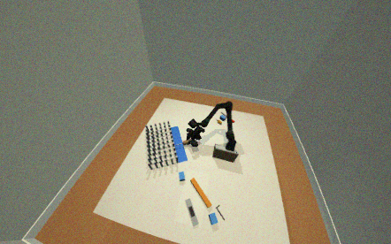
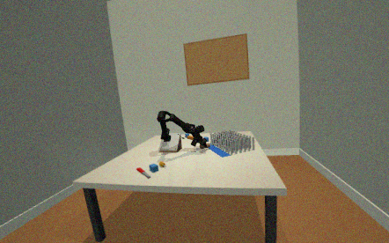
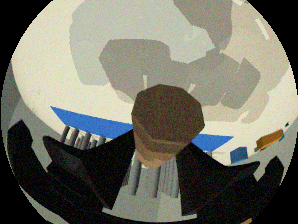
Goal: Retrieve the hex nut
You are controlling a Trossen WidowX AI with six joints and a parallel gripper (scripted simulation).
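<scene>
My gripper tip is 90 mm short of the blue taped strip and 30 mm above it. Also, from my gripper tip: yellow piece: 370 mm to the right, 260 mm behind, 10 mm below; then hook tool: 80 mm ahead, 50 mm to the left; then orange bar: 370 mm to the left, 210 mm behind, 10 mm below.
</scene>
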